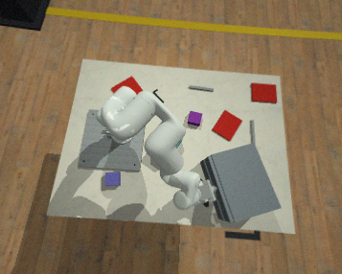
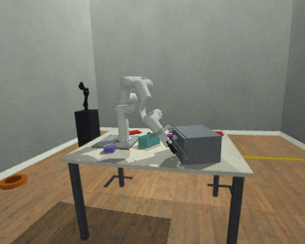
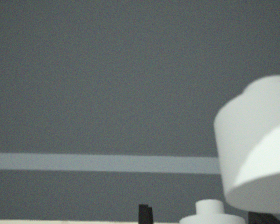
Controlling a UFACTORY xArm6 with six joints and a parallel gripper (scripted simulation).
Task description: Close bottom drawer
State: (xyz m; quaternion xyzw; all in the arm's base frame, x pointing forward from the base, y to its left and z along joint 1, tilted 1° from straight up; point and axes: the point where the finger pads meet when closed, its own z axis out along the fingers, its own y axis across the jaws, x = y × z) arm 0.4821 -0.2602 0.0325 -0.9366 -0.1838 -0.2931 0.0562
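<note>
Right now my hand is 120 mm short of the bottom drawer, 40 mm to the right of it and 20 mm above it. From my hand the other things lie so: blue-violet cube (490 mm behind, 30 mm below); then grey cabinet (140 mm ahead, 50 mm to the left, 20 mm above); then teal bin (230 mm behind, 210 mm to the left, 30 mm below).
</note>
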